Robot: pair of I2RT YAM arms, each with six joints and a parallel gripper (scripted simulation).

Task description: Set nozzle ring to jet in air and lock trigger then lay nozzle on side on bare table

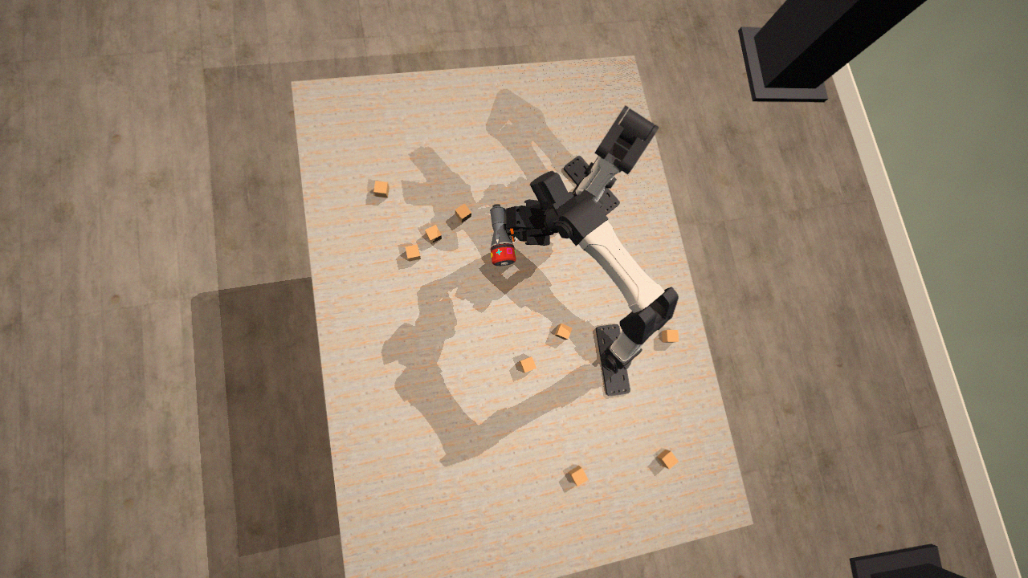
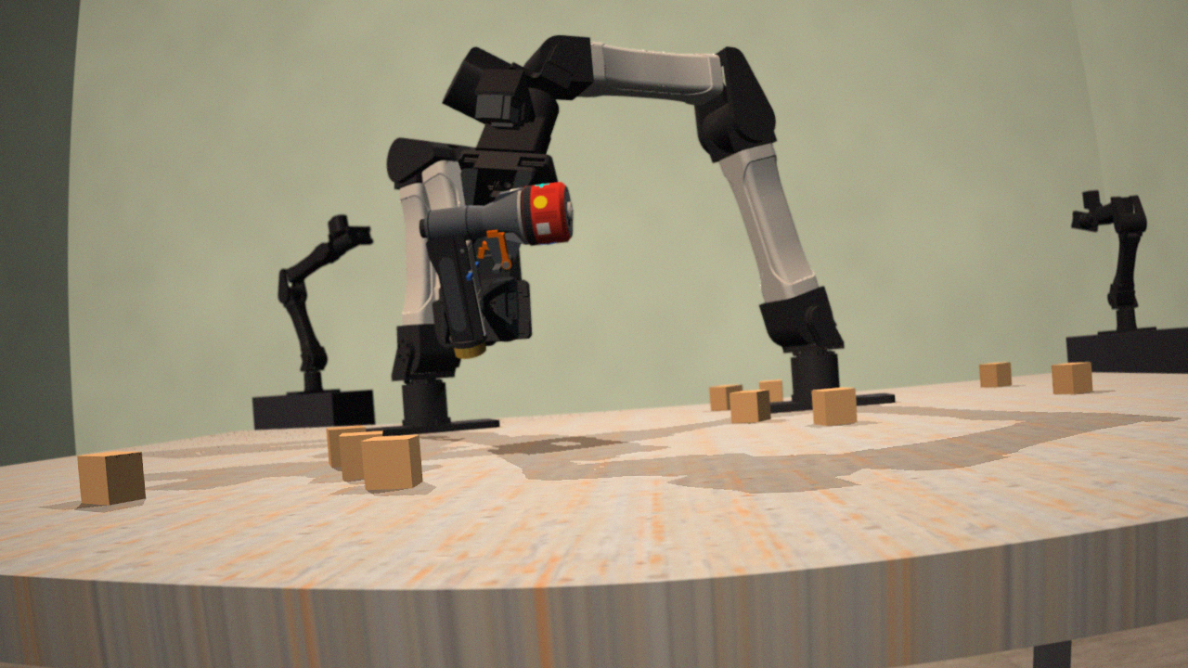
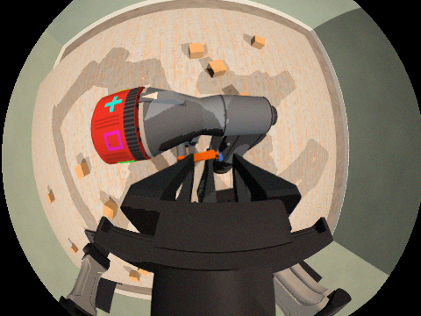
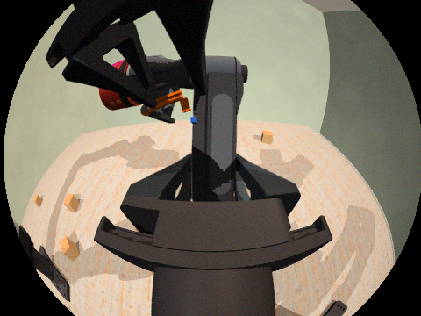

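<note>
Right now my left hand is 50 mm above the pale trigger, 10 mm to the left of it and 10 mm short of it. The rest, counted from my left hand: red spray ring 70 mm to the left, 40 mm ahead, 10 mm above.
My right hand is 1 cm short of the pale trigger, 2 cm to the right of it and 2 cm below it. The rest, counted from my right hand: red spray ring (3 cm ahead, 10 cm to the left, 8 cm above).
</note>
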